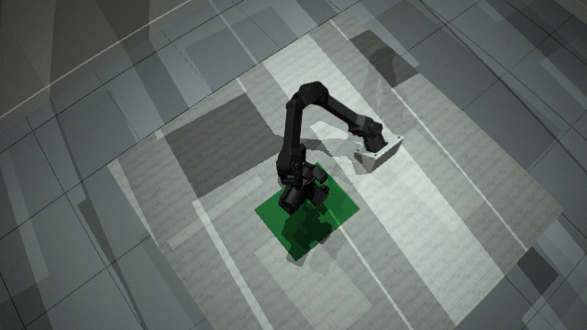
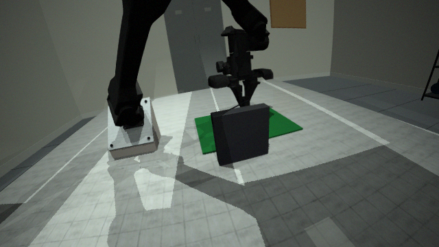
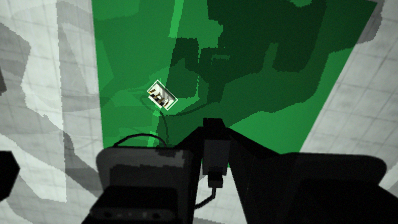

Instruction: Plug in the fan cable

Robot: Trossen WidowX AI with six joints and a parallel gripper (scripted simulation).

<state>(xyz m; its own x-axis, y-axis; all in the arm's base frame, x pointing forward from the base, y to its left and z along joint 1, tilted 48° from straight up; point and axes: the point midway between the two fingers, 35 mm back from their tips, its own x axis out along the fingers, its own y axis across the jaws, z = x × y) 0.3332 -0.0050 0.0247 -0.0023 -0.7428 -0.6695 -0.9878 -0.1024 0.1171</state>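
My gripper tip is now 7 cm above the white four-pin fan header, 6 cm past it and 1 cm to the right of it. The rest, counted from my gripper tip: green board (9 cm below, 3 cm to the left); then black fan (14 cm to the right, 6 cm behind, 1 cm below); then black plug (1 cm to the right, 1 cm above).
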